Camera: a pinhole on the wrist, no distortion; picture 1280 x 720 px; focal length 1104.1 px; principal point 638.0 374.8 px. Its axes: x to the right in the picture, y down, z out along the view. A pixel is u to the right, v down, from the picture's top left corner.
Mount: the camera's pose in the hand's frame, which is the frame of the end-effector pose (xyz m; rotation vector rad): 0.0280 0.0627 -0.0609 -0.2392 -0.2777 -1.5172
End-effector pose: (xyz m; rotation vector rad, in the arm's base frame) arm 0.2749 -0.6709 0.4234 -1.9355 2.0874 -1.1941
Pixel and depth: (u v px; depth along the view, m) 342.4 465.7 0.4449
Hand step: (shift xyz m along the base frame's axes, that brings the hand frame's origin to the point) -0.1076 -0.2252 -0.3827
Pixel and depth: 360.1 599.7 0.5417
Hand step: -0.1189 -0.3330 -0.4406
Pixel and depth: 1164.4 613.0 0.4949
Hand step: 0.2223 -0.3483 -0.2853
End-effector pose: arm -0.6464 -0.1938 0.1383 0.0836 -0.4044 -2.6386
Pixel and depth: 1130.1 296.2 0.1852
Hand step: -0.0091 -0.0051 0.1477
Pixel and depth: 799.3 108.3 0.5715
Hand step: 0.1184 0.0537 0.5286
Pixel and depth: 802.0 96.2 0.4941
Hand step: 0.1079 0.0390 0.4515
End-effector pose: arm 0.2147 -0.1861 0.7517 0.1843 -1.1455 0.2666
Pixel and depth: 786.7 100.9 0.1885
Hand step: -0.1474 0.0558 0.0294
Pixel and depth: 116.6 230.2 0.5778
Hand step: -0.5255 0.3625 0.0954
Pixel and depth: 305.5 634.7 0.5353
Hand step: -0.4120 0.2804 0.2834
